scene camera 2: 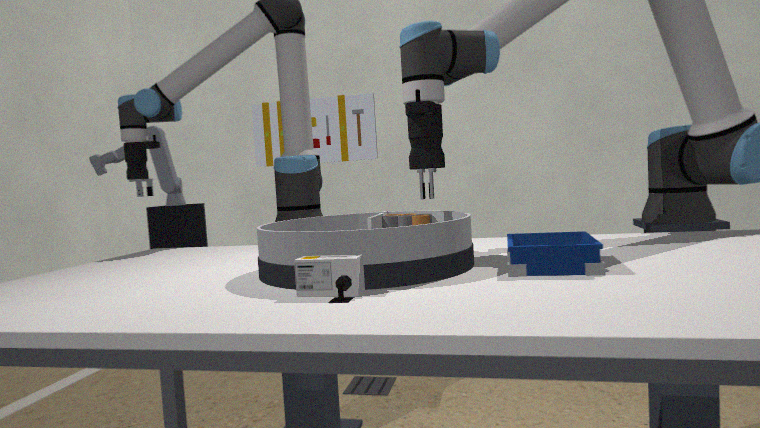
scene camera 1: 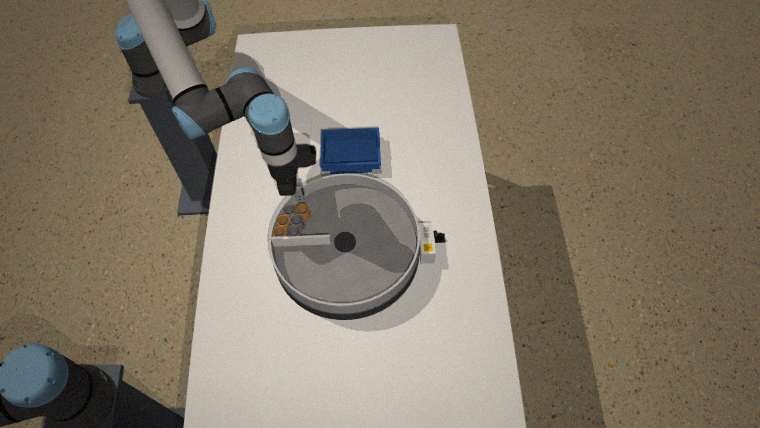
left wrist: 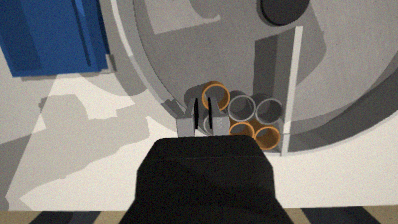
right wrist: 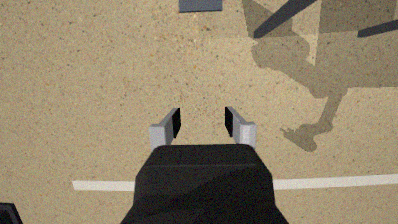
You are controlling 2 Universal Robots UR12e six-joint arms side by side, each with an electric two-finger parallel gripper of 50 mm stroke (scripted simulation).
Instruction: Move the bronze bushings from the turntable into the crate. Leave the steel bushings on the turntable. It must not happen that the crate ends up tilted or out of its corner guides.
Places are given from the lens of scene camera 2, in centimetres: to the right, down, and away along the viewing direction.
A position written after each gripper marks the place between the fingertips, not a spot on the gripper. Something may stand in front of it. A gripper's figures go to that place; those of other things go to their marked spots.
left gripper (scene camera 2: 427, 198): 10, -3, 115
right gripper (scene camera 2: 145, 196): -88, -7, 199
blue crate (scene camera 2: 551, 255): 28, 7, 88
